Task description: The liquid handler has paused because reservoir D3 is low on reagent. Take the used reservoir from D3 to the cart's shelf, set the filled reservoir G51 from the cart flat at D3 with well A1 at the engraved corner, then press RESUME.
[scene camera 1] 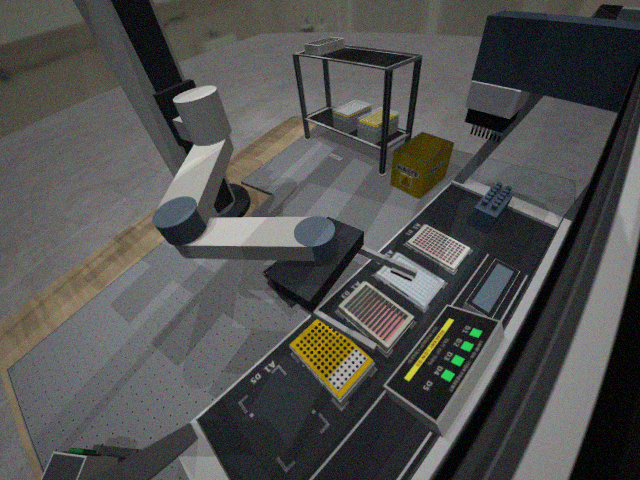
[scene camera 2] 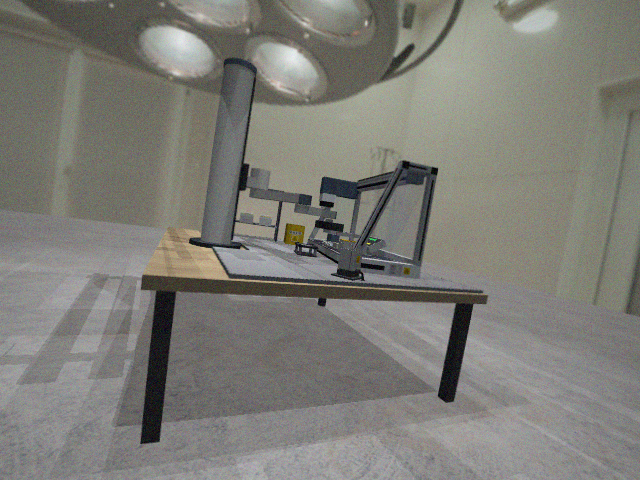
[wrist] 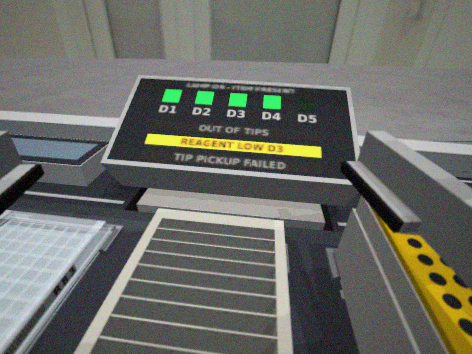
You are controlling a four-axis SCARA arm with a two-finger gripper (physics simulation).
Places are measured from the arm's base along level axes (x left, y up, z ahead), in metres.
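Pixels of known places: gripper, fingertip midpoint: (scene camera 1: pixel 397 308) (scene camera 2: pixel 353 235) (wrist: pixel 198 150); arm's base, origin of the base link: (scene camera 1: pixel 217 208) (scene camera 2: pixel 215 245).
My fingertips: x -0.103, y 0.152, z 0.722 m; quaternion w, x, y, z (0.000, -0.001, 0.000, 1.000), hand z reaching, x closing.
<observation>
For each thing: its top centre in the pictures, then the offset to it from my fingertips. "*": a spot on its surface instead.
- D3, middle of its top: (wrist: pixel 196 305) (scene camera 1: pixel 375 311) dx +0.002, dy -0.057, dz -0.040 m
- light box, middle of its top: (scene camera 1: pixel 324 41) dx +0.691, dy +0.242, dz -0.604 m
- black cart, surface spot: (scene camera 1: pixel 386 124) * dx +0.532, dy +0.052, dz -0.277 m
- status panel, surface spot: (wrist: pixel 230 130) (scene camera 1: pixel 439 350) * dx -0.021, dy -0.025, dz +0.088 m
- clear plate, surface spot: (wrist: pixel 40 260) * dx +0.100, dy -0.075, dz +0.004 m
- yellow tip rack, middle of its top: (scene camera 1: pixel 329 351) (scene camera 2: pixel 353 240) dx -0.120, dy -0.023, dz -0.064 m
- speckled plate, middle of its top: (scene camera 1: pixel 438 244) dx +0.245, dy -0.074, dz +0.007 m
- yellow waste bin, middle of its top: (scene camera 1: pixel 424 146) (scene camera 2: pixel 295 224) dx +0.554, dy -0.004, dz -0.153 m
- pipetting head, middle of its top: (scene camera 1: pixel 503 80) (scene camera 2: pixel 328 194) dx +0.447, dy +0.240, dz +0.011 m
The reservoir at D3 (scene camera 1: pixel 377 316) (wrist: pixel 200 280) is a cream-rimmed trough block with narrow channels, pinkish in scene view 1. It sits flat on the deck. My gripper (wrist: pixel 198 150) is open and empty, one finger to either side of the reservoir in the wrist view. The left finger is over the clear plate's side, the right one beside the yellow tip rack. A light box (scene camera 1: pixel 324 46) stands on top of the black cart (scene camera 1: pixel 386 124); its label is unreadable. The status panel (scene camera 1: pixel 439 361) (wrist: pixel 230 130) shows REAGENT LOW D3, with lamps D1 to D4 lit and D5 dark. RESUME is not legible.
A clear plate (scene camera 1: pixel 410 279) (wrist: pixel 40 260) and a yellow tip rack (scene camera 1: pixel 333 356) (wrist: pixel 435 280) flank the reservoir. A speckled plate (scene camera 1: pixel 439 245) stands beyond. A yellow waste bin (scene camera 1: pixel 421 162) is near the cart. The pipetting head (scene camera 1: pixel 496 100) hangs over the far deck end.
</observation>
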